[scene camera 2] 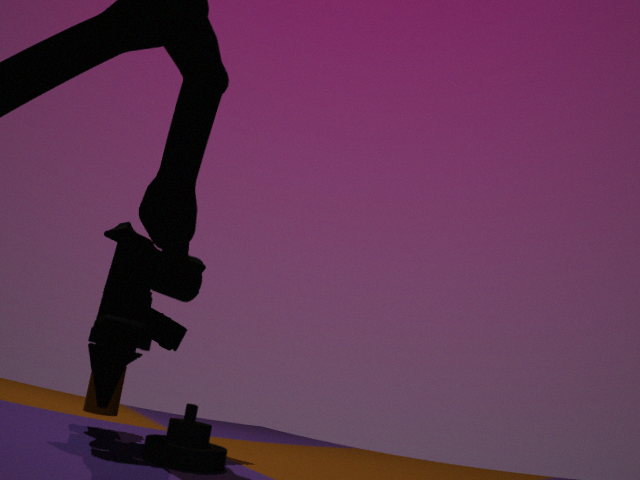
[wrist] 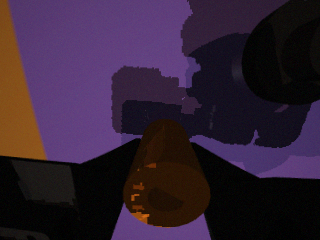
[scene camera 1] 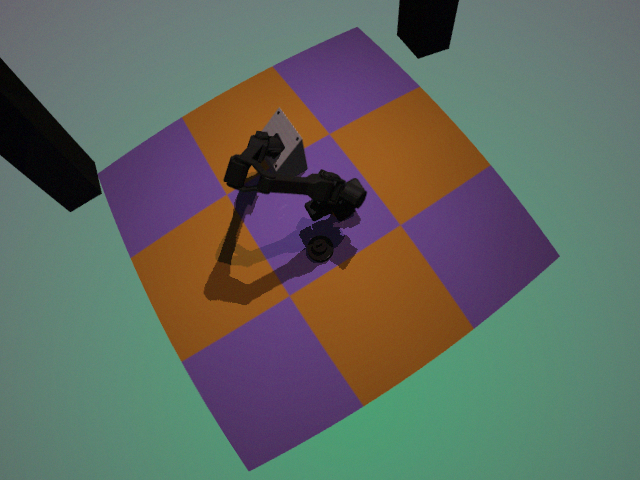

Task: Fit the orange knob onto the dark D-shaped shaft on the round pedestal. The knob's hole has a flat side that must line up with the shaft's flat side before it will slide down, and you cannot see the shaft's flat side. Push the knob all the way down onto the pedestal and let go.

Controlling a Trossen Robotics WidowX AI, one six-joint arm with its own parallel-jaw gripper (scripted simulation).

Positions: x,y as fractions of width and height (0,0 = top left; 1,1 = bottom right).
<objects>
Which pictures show my gripper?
Scene camera 2, the wrist view and scene camera 1: all of them.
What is my gripper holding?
An orange knob.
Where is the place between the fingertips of my gripper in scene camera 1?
0.53,0.44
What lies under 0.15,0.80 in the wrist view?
My gripper.
</objects>
